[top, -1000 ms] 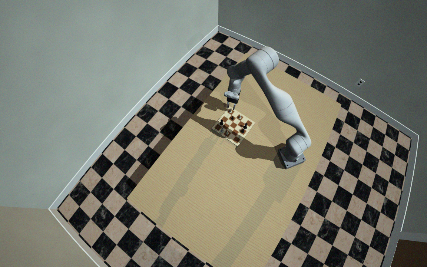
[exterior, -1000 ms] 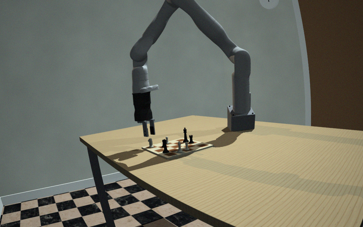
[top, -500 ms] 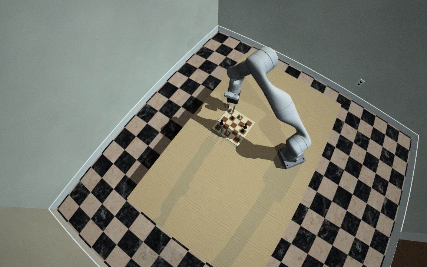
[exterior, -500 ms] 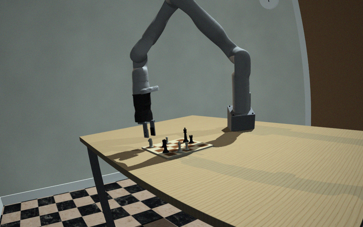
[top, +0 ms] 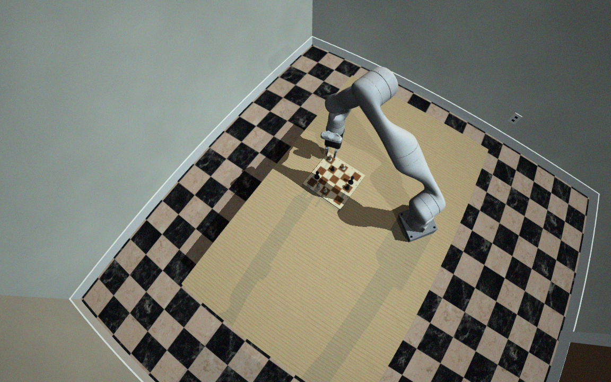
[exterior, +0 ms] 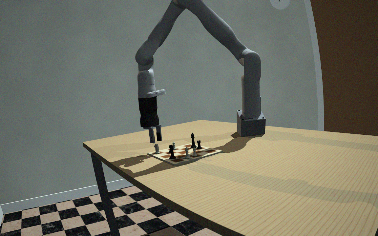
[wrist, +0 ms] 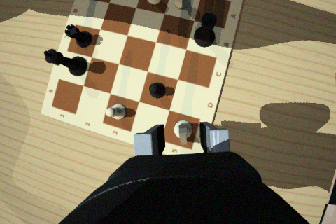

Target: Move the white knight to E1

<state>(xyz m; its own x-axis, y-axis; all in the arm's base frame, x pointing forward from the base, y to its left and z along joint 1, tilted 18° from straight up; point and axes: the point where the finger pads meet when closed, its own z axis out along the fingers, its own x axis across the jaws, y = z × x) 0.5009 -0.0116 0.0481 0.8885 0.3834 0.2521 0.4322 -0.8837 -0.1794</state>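
The black pawn is 5 cm behind my hand, 3 cm to the left of it and 5 cm below it. Round my hand: black king: 15 cm behind, 2 cm to the left, 3 cm below; then chessboard: 9 cm behind, 6 cm to the left, 7 cm below.
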